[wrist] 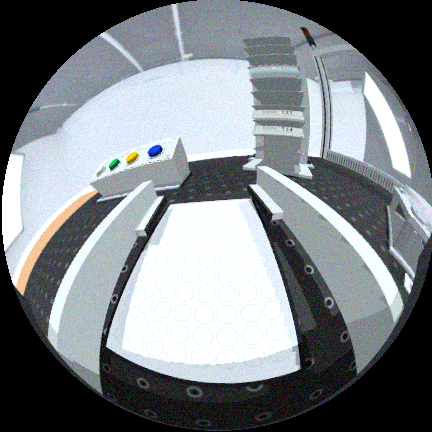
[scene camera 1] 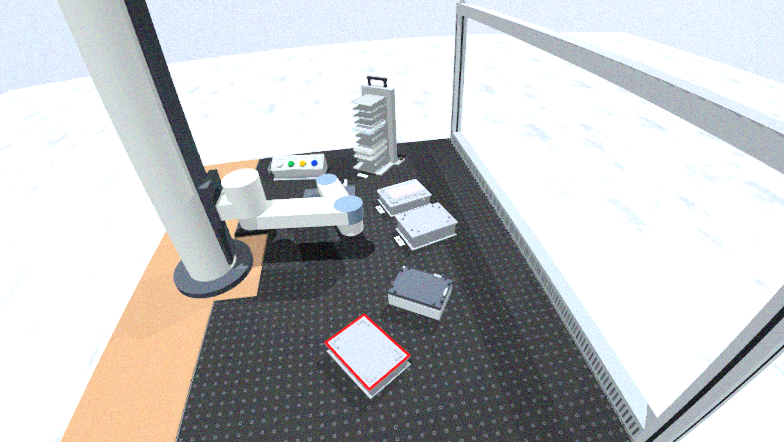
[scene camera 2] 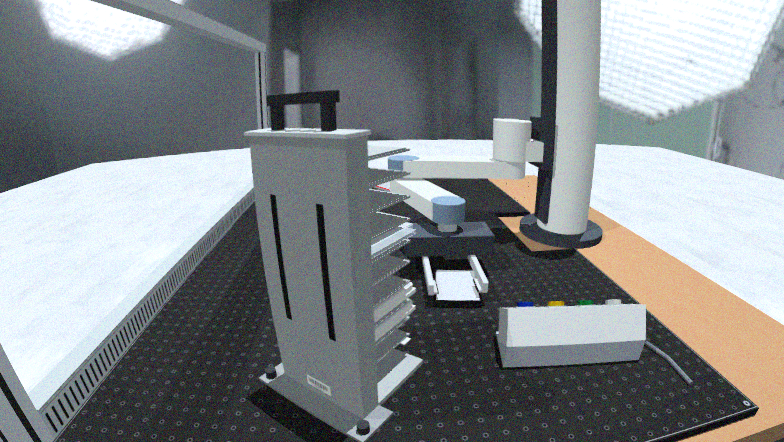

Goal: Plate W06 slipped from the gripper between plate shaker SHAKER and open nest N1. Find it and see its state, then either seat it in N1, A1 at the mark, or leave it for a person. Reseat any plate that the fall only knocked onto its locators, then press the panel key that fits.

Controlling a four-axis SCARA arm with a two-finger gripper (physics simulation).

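Pixels of known places: gripper, fingertip midpoint: [wrist: 204, 182] [scene camera 2: 458, 289]; arm's base, origin of the base link: [scene camera 1: 214, 268] [scene camera 2: 560, 231].
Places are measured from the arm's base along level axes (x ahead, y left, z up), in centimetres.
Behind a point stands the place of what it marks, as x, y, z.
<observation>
A white plate [scene camera 2: 457, 278] @(37.9, 28.5, 2.7) [wrist: 210, 310] @(38.8, 27.7, 2.7) with faint circles across its top lies flat on the dark deck; its name is not readable. My gripper [scene camera 2: 457, 289] @(39.5, 36.2, 4.7) [wrist: 204, 182] @(39.5, 36.2, 4.7) is drawn in to a narrow setting and empty: its two fingers flank the plate's outline, with dark deck showing along both sides in the wrist view. In scene camera 1 the arm covers most of this spot. A grey nest with small corner pins [scene camera 1: 425, 222] @(68.4, 1.8, 6.9) and a block bearing a pale plate [scene camera 1: 403, 192] @(64.3, 18.7, 7.9) stand side by side. A dark-topped device [scene camera 1: 420, 288] @(61.3, -24.9, 6.8) looks like the shaker.
The key panel [scene camera 1: 298, 167] @(25.3, 48.3, 6.7) [scene camera 2: 570, 329] @(27.3, 54.9, 6.9) [wrist: 150, 175] @(30.4, 48.0, 3.8) carries white, green, yellow and blue keys. A tall plate rack [scene camera 1: 391, 126] @(65.2, 51.5, 18.9) [scene camera 2: 312, 247] @(60.3, 59.2, 23.1) stands at the deck's far end, several plates on its shelves. A red-outlined flat unit [scene camera 1: 367, 351] @(46.0, -40.1, 5.3) sits near the dark-topped device. A framed guard [scene camera 1: 460, 76] @(98.7, 68.4, 32.4) borders the deck.
</observation>
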